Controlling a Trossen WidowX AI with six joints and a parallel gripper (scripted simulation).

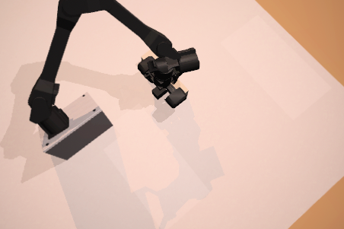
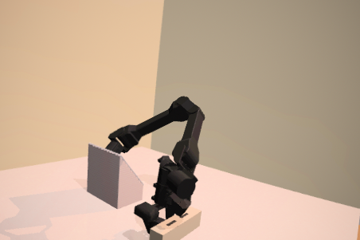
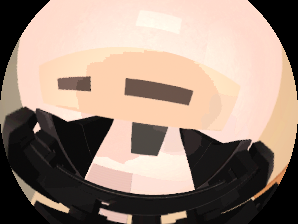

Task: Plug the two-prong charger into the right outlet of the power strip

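Now: gripper tip 10 mm short of the dark two-prong charger and 10 mm below it.
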